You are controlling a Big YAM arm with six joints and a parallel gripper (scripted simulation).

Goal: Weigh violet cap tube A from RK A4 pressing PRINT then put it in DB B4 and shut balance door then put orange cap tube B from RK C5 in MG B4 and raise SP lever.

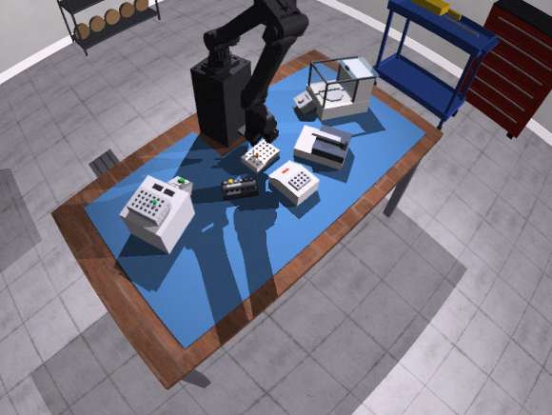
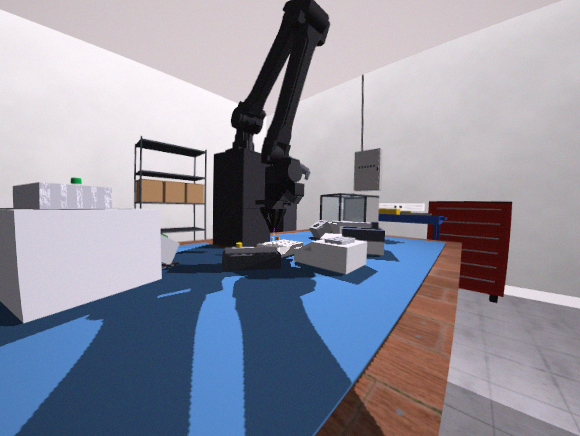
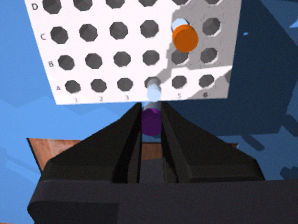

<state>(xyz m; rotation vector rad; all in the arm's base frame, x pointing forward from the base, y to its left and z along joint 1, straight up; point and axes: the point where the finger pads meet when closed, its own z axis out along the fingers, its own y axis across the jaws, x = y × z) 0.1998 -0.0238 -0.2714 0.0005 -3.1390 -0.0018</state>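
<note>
Right now my hand is 20 mm above the violet-capped tube. The rest, counted from my hand: magnet block MG 90 mm ahead, 160 mm to the right, 50 mm below; tube rack RK 30 mm ahead, 10 mm to the left, 60 mm below; yellow-capped tube 60 mm ahead, 170 mm to the right, 40 mm below.
</note>
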